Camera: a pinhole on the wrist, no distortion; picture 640 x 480 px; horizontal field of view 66.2 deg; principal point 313.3 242.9 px. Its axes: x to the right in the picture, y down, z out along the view. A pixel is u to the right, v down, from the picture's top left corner.
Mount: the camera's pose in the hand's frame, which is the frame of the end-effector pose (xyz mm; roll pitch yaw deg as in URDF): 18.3 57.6 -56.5 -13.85 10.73 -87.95
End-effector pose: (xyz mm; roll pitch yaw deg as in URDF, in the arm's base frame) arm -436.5 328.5 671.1 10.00 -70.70 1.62
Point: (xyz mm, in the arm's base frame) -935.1 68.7 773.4
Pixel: 390 39
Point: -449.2 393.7 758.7
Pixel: 170 457
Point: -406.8 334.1 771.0
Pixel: outside the picture
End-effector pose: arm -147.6 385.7 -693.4 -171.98 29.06 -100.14
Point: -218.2 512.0 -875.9
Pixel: 73 66
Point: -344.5 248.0 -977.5
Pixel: outside the picture
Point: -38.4 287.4 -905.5
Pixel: 531 391
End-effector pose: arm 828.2 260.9 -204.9 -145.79 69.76 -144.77
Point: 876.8 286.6 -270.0
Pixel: 313 215
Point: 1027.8 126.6 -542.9
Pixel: 402 441
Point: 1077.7 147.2 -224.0
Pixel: 498 32
